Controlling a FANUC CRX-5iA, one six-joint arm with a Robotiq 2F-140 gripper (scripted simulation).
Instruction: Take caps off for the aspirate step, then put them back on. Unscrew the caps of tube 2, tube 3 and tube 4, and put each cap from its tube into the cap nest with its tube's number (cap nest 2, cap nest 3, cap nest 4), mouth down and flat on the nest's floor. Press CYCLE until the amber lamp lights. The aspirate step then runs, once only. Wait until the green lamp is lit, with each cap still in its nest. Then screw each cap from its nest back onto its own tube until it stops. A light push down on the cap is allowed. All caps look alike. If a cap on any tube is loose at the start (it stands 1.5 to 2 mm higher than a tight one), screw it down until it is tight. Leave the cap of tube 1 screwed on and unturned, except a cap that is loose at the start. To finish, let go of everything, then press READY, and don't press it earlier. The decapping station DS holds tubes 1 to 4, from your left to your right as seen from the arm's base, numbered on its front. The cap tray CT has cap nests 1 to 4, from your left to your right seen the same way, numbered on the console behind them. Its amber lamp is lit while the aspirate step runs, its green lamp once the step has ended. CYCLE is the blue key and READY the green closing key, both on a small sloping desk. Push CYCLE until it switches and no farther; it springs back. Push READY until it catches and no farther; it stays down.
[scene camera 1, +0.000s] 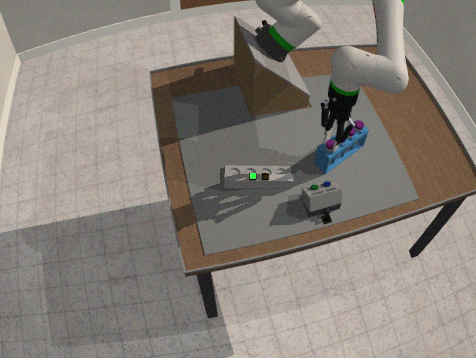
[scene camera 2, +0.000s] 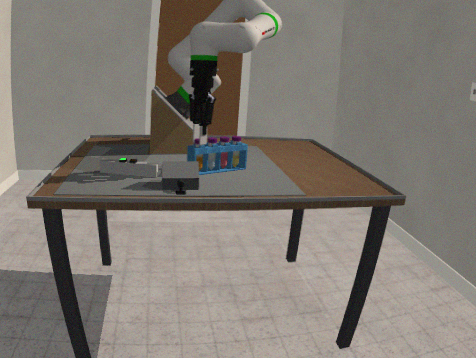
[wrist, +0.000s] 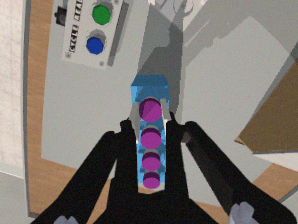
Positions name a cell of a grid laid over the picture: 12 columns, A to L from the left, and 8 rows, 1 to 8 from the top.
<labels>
my gripper: scene camera 1 I4; scene camera 2 F4; wrist G4
</labels>
